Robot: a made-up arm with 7 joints.
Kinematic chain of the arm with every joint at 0, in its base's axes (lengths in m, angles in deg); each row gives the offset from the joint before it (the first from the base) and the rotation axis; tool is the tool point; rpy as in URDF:
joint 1: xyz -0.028 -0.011 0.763 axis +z
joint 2: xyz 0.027 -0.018 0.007 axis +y
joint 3: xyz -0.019 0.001 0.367 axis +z
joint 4: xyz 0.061 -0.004 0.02 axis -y
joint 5: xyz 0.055 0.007 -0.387 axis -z
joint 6: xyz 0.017 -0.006 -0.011 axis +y
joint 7: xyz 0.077 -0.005 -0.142 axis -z
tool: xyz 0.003 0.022 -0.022 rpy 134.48 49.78 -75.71
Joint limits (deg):
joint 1: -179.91..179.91
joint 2: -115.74..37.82
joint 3: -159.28..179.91
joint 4: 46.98..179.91
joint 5: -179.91..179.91
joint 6: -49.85..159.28
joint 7: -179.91..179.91
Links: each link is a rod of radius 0.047 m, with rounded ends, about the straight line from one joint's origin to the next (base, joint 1, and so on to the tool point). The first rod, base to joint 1, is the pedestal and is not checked.
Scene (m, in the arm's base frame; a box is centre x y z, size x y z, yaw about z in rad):
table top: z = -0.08
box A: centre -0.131 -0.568 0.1 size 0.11 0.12 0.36 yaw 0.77
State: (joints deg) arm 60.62 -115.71 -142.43 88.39 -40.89 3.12 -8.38
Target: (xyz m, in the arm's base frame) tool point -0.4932 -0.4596 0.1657
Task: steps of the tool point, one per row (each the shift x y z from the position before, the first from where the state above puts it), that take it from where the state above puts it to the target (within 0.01 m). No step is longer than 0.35 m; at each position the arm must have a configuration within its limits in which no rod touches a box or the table.
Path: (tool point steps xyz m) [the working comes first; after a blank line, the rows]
Joints at the target: 19.23 -98.05 -159.28 110.04 -35.44 2.44 -8.43
Straight joint move there: touches box A.

1: -0.0093 -0.1437 0.1474
2: 0.0005 -0.0903 0.1763
3: 0.0156 -0.0302 0.1855
4: 0.0326 0.0294 0.1735
5: 0.0478 0.0821 0.1413
6: 0.0569 0.1218 0.0930
7: -0.1848 -0.2251 -0.1028
8: -0.2334 -0.1150 -0.1719
9: -0.2257 0.0109 -0.2100
10: -0.1710 0.1199 -0.2124
11: -0.0915 0.1894 -0.1846

